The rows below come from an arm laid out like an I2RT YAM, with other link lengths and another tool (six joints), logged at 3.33 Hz.
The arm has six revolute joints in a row. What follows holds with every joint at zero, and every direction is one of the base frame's. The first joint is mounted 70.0 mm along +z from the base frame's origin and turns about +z. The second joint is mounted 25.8 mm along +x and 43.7 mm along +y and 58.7 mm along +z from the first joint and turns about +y. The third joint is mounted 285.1 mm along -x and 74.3 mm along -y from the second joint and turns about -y. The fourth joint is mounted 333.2 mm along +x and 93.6 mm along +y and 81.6 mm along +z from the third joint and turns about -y. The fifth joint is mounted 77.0 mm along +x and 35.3 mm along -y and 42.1 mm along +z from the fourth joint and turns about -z. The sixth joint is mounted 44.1 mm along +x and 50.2 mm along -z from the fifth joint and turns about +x. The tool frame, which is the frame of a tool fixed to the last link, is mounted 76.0 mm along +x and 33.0 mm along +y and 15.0 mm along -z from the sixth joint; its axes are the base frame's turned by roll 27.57, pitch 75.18 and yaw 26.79 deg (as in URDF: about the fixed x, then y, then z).
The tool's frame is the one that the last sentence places.
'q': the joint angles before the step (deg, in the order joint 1, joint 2, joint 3, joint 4, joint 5, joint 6). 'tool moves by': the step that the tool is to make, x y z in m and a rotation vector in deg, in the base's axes. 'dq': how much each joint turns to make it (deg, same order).
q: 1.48, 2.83, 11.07, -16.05, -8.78, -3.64
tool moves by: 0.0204, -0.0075, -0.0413, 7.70, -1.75, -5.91
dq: 0.01, -2.52, -10.01, 10.35, 5.04, 8.31
